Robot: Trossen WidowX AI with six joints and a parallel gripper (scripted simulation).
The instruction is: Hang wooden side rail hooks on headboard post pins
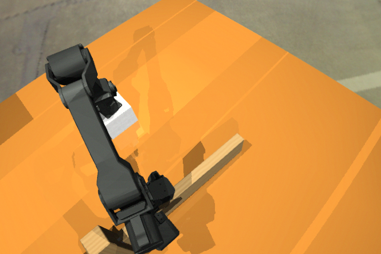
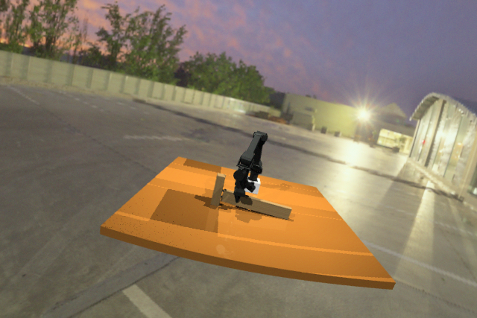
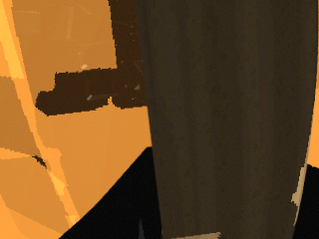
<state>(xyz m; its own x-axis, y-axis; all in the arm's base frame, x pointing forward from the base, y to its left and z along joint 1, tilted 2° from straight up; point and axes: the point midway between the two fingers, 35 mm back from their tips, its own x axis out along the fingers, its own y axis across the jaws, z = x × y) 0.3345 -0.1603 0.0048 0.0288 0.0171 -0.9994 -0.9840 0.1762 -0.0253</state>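
My gripper tip is now 20 mm past the headboard post, 110 mm to the left of it and 40 mm below it.
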